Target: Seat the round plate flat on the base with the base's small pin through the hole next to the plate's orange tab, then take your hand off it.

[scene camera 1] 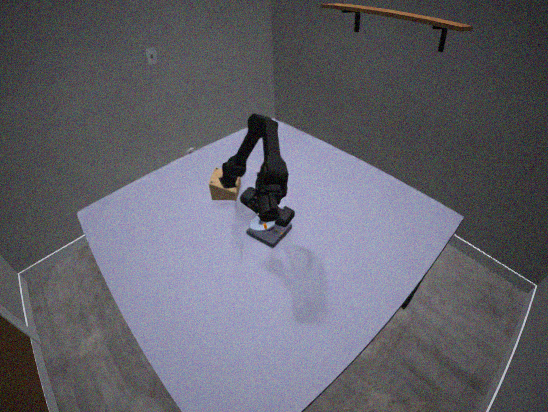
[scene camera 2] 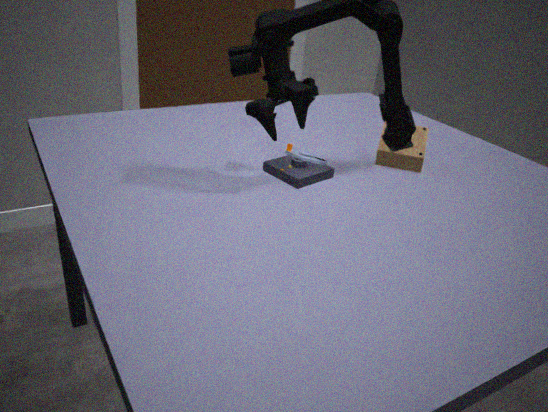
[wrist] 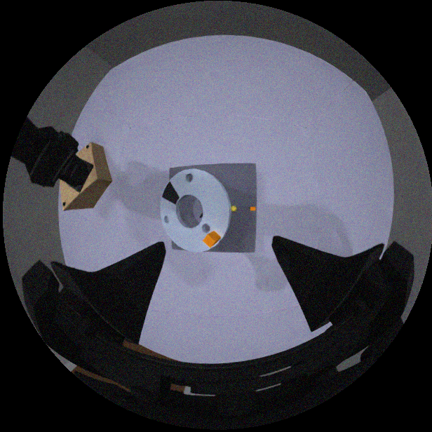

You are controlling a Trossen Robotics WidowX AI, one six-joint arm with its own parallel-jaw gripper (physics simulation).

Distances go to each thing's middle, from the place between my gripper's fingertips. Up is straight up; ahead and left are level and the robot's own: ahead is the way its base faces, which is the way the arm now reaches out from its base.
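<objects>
Pale round plate (wrist: pixel 214 199): 5 cm behind my hand and 5 cm below it. Dark square base (wrist: pixel 239 179): 1 cm to the left of my hand, 3 cm behind it, 9 cm below it.
</objects>
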